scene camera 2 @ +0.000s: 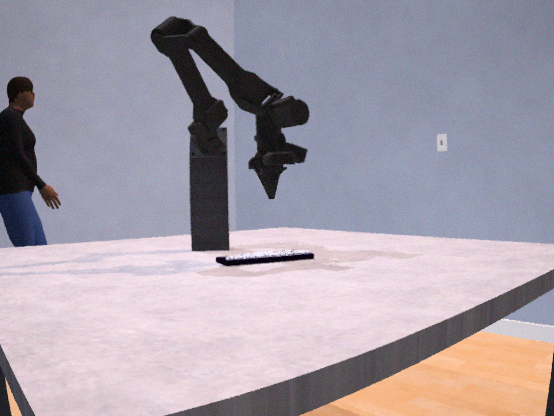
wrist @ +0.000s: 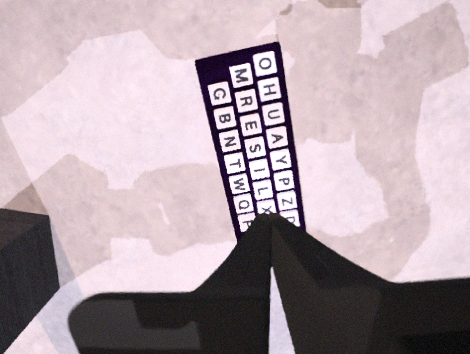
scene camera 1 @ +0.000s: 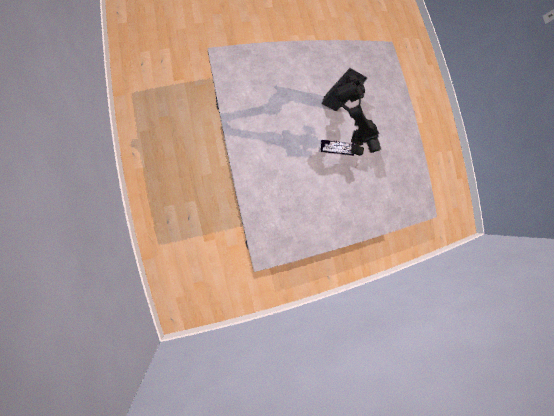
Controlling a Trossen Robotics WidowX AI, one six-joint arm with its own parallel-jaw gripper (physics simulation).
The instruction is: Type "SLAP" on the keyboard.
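Frame: origin at the arm's base, x back, y right, z up, level; centimetres.
Seen in the pictures: gripper, fingertip midpoint: [scene camera 2: 271, 199] [wrist: 267, 222] [scene camera 1: 351, 141]; arm's base, origin of the base link: [scene camera 2: 206, 141] [scene camera 1: 352, 80].
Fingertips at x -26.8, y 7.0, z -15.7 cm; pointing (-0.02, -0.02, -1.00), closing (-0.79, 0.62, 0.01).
Note:
Offsets run from my fingertips to a thing's top centre. Level surfaces: height alone.
The dark keyboard @(dx +0.6, dy +2.0, dz -12.1 cm) [scene camera 1: 336, 147] [scene camera 2: 270, 258] [wrist: 215, 70] with white letter keys lies flat on the table. In the wrist view, the S key @(dx -0.6, dy -0.3, dz -12.1 cm) [wrist: 255, 148] and the L key @(dx +1.4, dy +3.3, dz -12.1 cm) [wrist: 262, 190] are in the middle row. The A key @(dx -2.6, dy +0.3, dz -12.1 cm) [wrist: 276, 138] and the P key @(dx -0.6, dy +3.8, dz -12.1 cm) [wrist: 283, 181] are in the right-hand row. All four are uncovered. My gripper [scene camera 2: 271, 196] [wrist: 267, 222] is shut and empty, pointing down well above the keyboard. In the wrist view its tips overlap the lower part of the X key, and the fingers hide the keyboard's near end.
The grey table top @(dz -13.9 cm) [scene camera 1: 320, 210] [scene camera 2: 200, 320] [wrist: 100, 100] carries the keyboard and the arm's dark base column [scene camera 2: 209, 205] [wrist: 22, 270], which stands behind the keyboard in scene camera 2. A person [scene camera 2: 17, 150] stands beyond the table at the left. Arm shadows cross the table.

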